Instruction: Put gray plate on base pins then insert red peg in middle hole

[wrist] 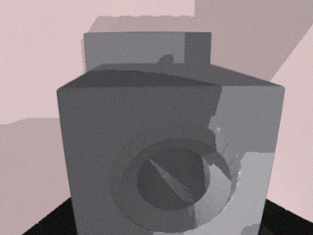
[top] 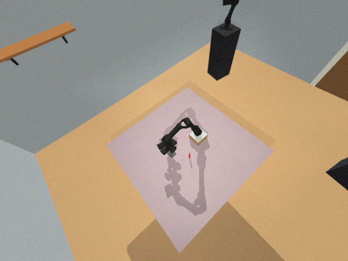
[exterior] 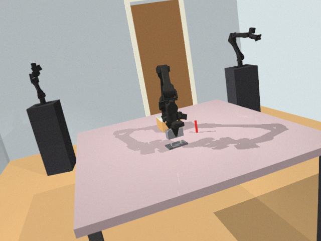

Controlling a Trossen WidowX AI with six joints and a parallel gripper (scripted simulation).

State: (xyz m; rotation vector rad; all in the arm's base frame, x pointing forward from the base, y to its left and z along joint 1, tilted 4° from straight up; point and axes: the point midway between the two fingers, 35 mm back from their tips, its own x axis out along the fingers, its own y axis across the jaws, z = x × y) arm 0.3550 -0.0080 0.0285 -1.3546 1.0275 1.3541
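My gripper tip is now 5 cm above the dark base. Round my gripper tip: gray plate: 3 cm above; then red peg: 14 cm behind, 16 cm to the left, 2 cm below.
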